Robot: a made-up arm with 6 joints. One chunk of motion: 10 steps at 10 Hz.
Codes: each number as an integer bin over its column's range. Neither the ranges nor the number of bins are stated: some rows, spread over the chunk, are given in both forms.
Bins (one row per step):
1: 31 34 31 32 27 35
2: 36 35 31 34 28 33
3: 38 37 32 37 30 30
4: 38 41 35 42 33 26
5: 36 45 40 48 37 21
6: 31 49 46 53 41 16
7: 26 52 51 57 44 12
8: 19 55 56 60 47 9
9: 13 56 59 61 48 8
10: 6 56 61 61 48 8
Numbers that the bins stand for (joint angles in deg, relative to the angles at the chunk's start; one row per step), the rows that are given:
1: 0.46 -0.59 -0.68 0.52 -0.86 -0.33
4: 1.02 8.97 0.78 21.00 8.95 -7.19
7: 0.06 23.98 6.62 51.71 26.94 -17.86
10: -1.52 29.44 10.27 59.90 33.48 -20.90
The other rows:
2: 0.86 0.78 -0.68 4.62 0.78 -1.86
3: 1.02 3.51 -0.32 10.76 4.05 -4.14
5: 0.86 14.43 2.60 33.29 15.49 -11.00
6: 0.46 19.89 4.79 43.52 22.03 -14.81
8: -0.49 28.08 8.44 57.86 31.84 -20.14
9: -0.97 29.44 9.54 59.90 33.48 -20.90

